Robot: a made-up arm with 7 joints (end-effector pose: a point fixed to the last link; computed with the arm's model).
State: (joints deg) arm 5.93 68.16 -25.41 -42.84 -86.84 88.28 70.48
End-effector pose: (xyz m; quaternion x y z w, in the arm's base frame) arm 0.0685 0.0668 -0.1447 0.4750 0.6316 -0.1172 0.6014
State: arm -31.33 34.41 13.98 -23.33 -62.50 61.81 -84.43
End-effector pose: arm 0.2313 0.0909 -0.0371 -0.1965 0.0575 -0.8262 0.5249
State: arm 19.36 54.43 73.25 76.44 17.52 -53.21 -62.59
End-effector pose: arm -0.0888 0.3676 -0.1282 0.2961 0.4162 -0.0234 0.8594
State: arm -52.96 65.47 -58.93 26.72 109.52 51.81 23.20
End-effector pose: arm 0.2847 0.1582 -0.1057 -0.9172 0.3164 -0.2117 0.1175
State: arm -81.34 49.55 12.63 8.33 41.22 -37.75 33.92
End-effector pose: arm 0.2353 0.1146 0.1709 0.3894 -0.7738 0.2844 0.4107
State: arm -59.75 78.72 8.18 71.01 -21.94 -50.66 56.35
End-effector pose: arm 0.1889 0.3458 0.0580 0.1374 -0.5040 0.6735 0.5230
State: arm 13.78 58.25 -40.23 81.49 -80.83 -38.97 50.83
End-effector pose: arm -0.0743 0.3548 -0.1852 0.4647 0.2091 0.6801 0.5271
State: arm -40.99 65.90 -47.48 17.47 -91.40 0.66 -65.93
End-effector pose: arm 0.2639 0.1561 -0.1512 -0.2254 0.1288 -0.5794 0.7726
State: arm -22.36 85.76 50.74 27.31 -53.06 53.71 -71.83
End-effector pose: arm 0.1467 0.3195 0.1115 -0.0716 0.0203 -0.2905 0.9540
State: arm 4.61 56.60 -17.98 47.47 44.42 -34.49 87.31
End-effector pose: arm 0.0545 0.2744 -0.2563 0.6798 -0.1754 0.1017 0.7048
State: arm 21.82 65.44 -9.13 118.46 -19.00 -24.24 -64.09
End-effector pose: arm -0.1740 0.3571 -0.0409 0.0220 0.8589 0.1331 0.4940
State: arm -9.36 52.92 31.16 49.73 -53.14 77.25 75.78
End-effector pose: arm 0.0976 0.3136 -0.1896 0.1002 0.7109 0.6210 0.3146
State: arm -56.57 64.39 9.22 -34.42 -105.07 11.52 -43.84
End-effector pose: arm 0.1658 0.0580 0.1241 -0.0465 -0.3324 -0.7666 0.5474
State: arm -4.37 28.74 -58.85 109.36 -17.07 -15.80 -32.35
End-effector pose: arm -0.0729 0.2624 -0.2937 0.2255 0.8324 -0.2281 0.4519
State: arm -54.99 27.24 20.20 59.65 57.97 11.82 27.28
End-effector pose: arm 0.3171 0.1793 -0.1675 0.5664 0.1421 0.3286 0.7423
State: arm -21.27 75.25 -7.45 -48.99 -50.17 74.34 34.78
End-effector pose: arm 0.1654 0.0667 -0.0420 0.4927 0.2291 0.0181 0.8393
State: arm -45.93 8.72 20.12 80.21 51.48 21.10 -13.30
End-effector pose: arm 0.2281 0.0788 -0.3159 0.3046 0.5861 -0.1341 0.7387
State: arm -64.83 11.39 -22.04 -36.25 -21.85 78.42 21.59
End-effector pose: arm 0.1904 -0.0799 0.0349 0.2047 -0.0463 -0.2022 0.9566
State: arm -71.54 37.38 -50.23 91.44 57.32 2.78 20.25
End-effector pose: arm 0.3207 0.2077 -0.1461 0.9050 0.1578 -0.0017 0.3950
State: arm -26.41 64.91 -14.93 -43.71 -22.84 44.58 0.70
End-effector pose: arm 0.1910 0.0479 -0.0403 0.4150 0.0487 -0.2206 0.8813
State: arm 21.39 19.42 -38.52 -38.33 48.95 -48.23 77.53
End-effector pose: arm 0.0479 -0.0463 -0.1377 -0.1286 -0.4761 0.1563 0.8558
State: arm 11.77 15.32 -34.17 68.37 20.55 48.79 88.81
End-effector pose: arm -0.1239 0.1206 -0.3481 0.9032 0.3135 0.0495 0.2891
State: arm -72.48 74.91 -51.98 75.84 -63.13 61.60 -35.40
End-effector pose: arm 0.2164 0.3325 -0.0354 -0.1976 0.5050 0.1796 0.8208
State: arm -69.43 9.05 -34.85 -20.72 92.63 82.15 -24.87
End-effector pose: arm 0.1983 -0.0778 0.0494 0.4132 -0.1517 0.3081 0.8434
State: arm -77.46 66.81 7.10 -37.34 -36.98 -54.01 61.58
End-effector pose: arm 0.0783 0.0525 0.1542 -0.3404 -0.8605 -0.1424 0.3512
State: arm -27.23 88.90 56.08 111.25 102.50 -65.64 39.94
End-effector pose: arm 0.0517 0.3690 -0.0837 0.6607 0.1224 0.1253 0.7299
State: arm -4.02 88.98 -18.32 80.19 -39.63 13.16 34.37
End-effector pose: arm 0.0309 0.4159 -0.0202 0.5315 0.3655 0.6644 0.3773
